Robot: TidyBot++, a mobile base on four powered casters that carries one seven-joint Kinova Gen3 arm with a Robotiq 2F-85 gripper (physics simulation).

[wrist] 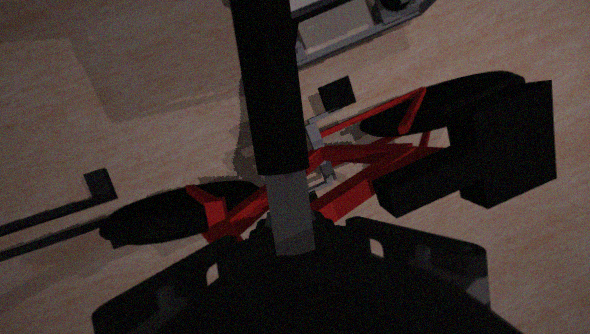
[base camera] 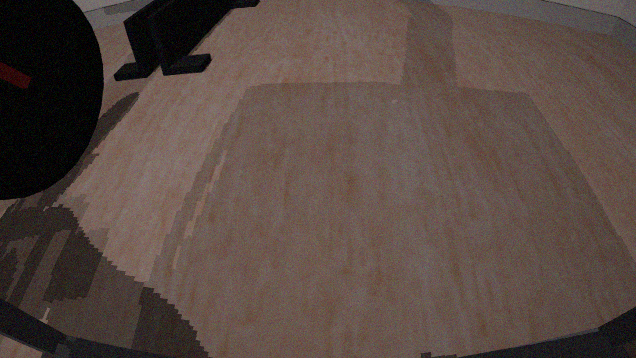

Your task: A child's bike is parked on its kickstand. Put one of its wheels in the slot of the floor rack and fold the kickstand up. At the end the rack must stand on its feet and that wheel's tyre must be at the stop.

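Places are measured from the arm's base along level axes (x ahead, y left, z up), in metres.
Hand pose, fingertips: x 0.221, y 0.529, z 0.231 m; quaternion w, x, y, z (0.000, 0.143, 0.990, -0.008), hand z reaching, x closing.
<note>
Things, the pixels of their top centre, and the offset from my fingertips. "spot": a spot on its surface instead.
- bike at a spot on its surface: (wrist: pixel 345 200) spot: 0.072 m back, 0.045 m left, 0.134 m down
- black floor rack at a spot on its surface: (base camera: pixel 185 32) spot: 0.679 m ahead, 0.170 m right, 0.566 m down
- grey handlebar at a spot on its surface: (wrist: pixel 291 210) spot: 0.008 m back, 0.024 m right, 0.064 m up
- rear wheel at a spot on its surface: (wrist: pixel 445 100) spot: 0.412 m back, 0.013 m right, 0.322 m down
- black pedal at its top centre: (wrist: pixel 338 93) 0.213 m back, 0.134 m right, 0.388 m down
- black saddle at a spot on its surface: (wrist: pixel 505 145) spot: 0.268 m back, 0.049 m left, 0.087 m down
The bike (wrist: pixel 345 200) is red with black tyres. Its front wheel (base camera: pixel 45 125) (wrist: pixel 155 212) stands close to the near end of the black floor rack (base camera: pixel 185 32) (wrist: pixel 40 220), roughly in line with the slot; I cannot tell whether the tyre is inside the mouth. The rack stands upright, its near feet on the floor. My gripper (wrist: pixel 290 221) is shut on the grey handlebar (wrist: pixel 291 210), beside its black grip (wrist: pixel 270 95). The rear wheel (wrist: pixel 445 100) is at the right of the wrist view. I cannot make out the kickstand, and the stop does not show clearly.
The grey frame of the mobile base (wrist: pixel 350 42) shows at the top of the wrist view, beside the bike. A black pedal (wrist: pixel 336 93) sticks out towards it. The black saddle (wrist: pixel 505 145) is at the right. A pale wall (base camera: pixel 600 10) stands behind the floor in the base view.
</note>
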